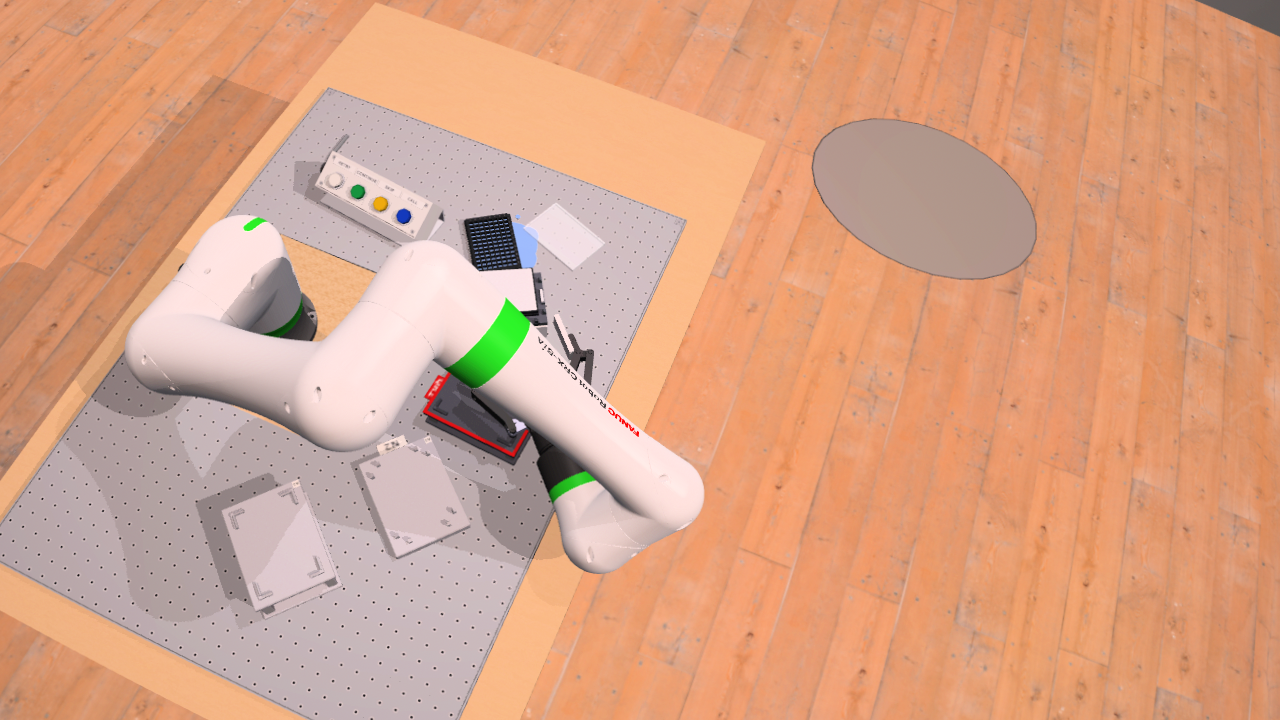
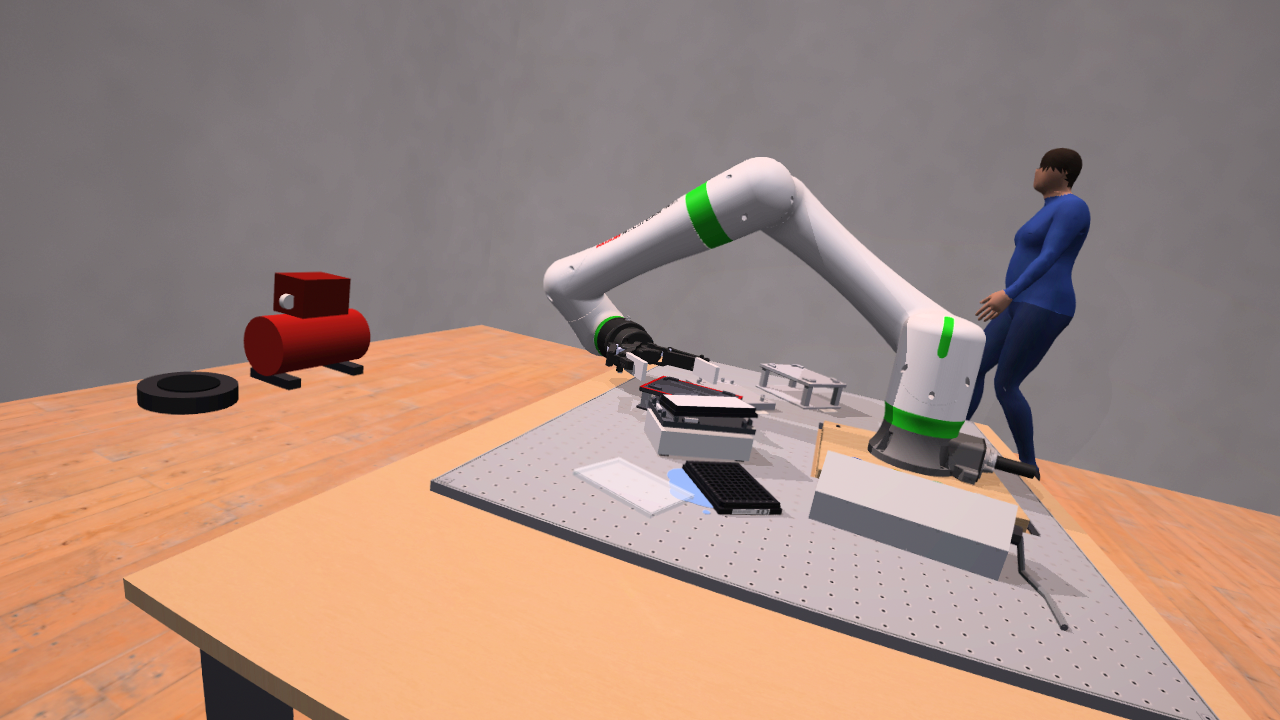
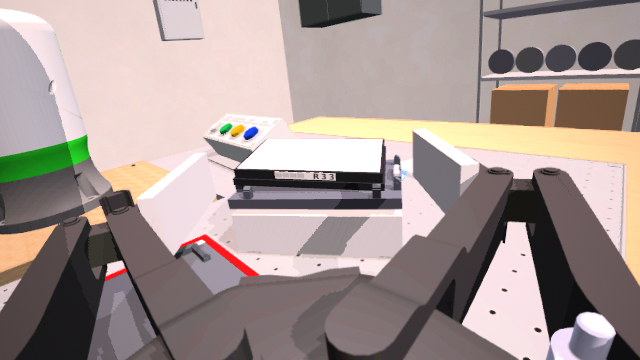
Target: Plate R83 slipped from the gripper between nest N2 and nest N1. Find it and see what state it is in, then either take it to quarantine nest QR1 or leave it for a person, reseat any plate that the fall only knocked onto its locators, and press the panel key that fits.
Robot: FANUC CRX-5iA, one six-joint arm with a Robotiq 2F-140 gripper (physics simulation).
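Places are measured from the arm's base along level axes (x back, y down, z right), in centimetres.
Pixels of known places: gripper, fingertip midpoint: (image 2: 681, 373) (image 3: 310, 164); arm's base, link origin: (image 1: 273, 326) (image 2: 911, 459) (image 3: 56, 207).
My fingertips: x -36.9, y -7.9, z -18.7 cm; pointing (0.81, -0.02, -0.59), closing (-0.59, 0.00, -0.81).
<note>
Ahead of a thing's pixels: the offset from my fingertips to its top centre.
A black open well plate {dy +7.9, dx +16.5, dz -16.3 cm} (image 1: 492, 241) (image 2: 732, 488) lies flat on the perforated board; its label is too small to read. Blue liquid (image 1: 528, 246) (image 2: 682, 486) lies beside it, and a clear lid {dy +8.6, dx +7.2, dz -25.5 cm} (image 1: 565, 235) (image 2: 632, 485) lies apart. White-topped plate R33 {dy +0.8, dx +7.4, dz -5.4 cm} (image 1: 508, 291) (image 2: 708, 404) (image 3: 310, 156) sits on a raised nest (image 2: 702, 442) (image 3: 315, 202), with locators showing under its edge. My gripper (image 2: 672, 368) (image 3: 310, 164) is open and empty, fingers pointing level towards R33, short of it. Red-rimmed nest QR1 {dy +4.8, dx -1.9, dz +11.0 cm} (image 1: 469, 434) (image 3: 231, 256) is below the gripper, partly hidden.
Nest N2 {dy +6.8, dx -0.8, dz +29.2 cm} (image 1: 411, 497) and a raised stand (image 1: 281, 546) (image 2: 801, 372) hold no plates. The key panel {dy +1.0, dx +37.9, dz -11.2 cm} (image 1: 368, 198) (image 2: 913, 510) (image 3: 245, 131) has white, green, yellow and blue keys. A person (image 2: 1042, 259) stands behind the robot base.
</note>
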